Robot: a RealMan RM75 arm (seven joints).
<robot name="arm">
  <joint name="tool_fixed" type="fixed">
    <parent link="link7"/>
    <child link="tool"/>
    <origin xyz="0 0 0"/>
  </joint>
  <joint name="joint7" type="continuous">
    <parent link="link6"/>
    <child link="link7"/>
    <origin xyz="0 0 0.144"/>
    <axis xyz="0 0 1"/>
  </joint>
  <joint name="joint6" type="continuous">
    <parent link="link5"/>
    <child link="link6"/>
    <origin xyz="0 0 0"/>
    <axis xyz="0 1 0"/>
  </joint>
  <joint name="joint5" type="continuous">
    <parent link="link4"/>
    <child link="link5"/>
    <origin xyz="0 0 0.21"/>
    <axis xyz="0 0 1"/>
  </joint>
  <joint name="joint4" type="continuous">
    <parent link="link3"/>
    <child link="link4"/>
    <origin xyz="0 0 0"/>
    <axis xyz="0 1 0"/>
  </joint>
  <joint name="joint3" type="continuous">
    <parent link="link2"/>
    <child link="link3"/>
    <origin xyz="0 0 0.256"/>
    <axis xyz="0 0 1"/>
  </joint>
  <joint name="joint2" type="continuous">
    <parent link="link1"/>
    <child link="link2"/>
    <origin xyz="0 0 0"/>
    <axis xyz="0 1 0"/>
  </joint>
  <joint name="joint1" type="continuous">
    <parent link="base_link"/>
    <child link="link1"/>
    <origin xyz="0 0 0.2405"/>
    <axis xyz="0 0 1"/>
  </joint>
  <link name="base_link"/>
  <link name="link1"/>
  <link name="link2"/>
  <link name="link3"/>
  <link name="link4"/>
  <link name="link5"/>
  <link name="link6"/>
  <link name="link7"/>
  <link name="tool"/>
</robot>
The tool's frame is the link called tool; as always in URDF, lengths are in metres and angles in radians. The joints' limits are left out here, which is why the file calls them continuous.
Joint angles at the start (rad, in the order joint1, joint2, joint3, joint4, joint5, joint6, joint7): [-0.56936, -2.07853, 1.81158, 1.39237, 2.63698, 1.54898, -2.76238]
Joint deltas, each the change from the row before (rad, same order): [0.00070, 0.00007, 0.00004, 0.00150, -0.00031, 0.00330, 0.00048]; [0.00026, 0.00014, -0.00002, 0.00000, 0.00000, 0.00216, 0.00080]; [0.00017, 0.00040, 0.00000, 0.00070, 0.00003, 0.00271, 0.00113]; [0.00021, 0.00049, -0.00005, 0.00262, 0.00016, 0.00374, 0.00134]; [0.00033, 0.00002, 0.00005, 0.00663, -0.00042, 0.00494, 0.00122]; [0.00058, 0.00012, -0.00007, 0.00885, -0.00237, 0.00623, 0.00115]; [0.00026, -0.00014, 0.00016, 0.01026, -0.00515, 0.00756, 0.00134]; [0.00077, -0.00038, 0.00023, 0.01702, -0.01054, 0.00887, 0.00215]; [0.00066, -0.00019, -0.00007, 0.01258, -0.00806, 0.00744, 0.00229]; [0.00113, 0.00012, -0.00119, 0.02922, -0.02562, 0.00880, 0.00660]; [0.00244, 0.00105, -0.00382, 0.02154, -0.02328, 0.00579, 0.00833]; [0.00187, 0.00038, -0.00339, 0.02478, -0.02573, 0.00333, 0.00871]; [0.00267, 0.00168, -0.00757, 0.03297, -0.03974, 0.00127, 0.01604]
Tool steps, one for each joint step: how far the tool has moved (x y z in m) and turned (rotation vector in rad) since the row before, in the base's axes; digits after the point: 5 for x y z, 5 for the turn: [-0.00008, -0.00048, 0.00021, -0.00213, 0.00102, 0.00086]; [-0.00027, -0.00028, 0.00013, -0.00176, 0.00138, 0.00077]; [-0.00018, -0.00026, 0.00028, -0.00198, 0.00165, 0.00010]; [0.00015, -0.00029, 0.00047, -0.00210, 0.00153, -0.00113]; [0.00115, -0.00046, 0.00055, -0.00232, -0.00046, -0.00357]; [0.00166, -0.00072, 0.00063, -0.00332, -0.00230, -0.00387]; [0.00230, -0.00109, 0.00046, -0.00561, -0.00454, -0.00422]; [0.00417, -0.00167, 0.00045, -0.00808, -0.01129, -0.00808]; [0.00297, -0.00137, 0.00044, -0.00694, -0.00796, -0.00595]; [0.00808, -0.00261, 0.00062, -0.01428, -0.02862, -0.01767]; [0.00565, -0.00202, 0.00097, -0.01191, -0.02507, -0.01267]; [0.00712, -0.00213, 0.00082, -0.01180, -0.03001, -0.01766]; [0.00985, -0.00260, 0.00172, -0.01621, -0.04579, -0.02692]
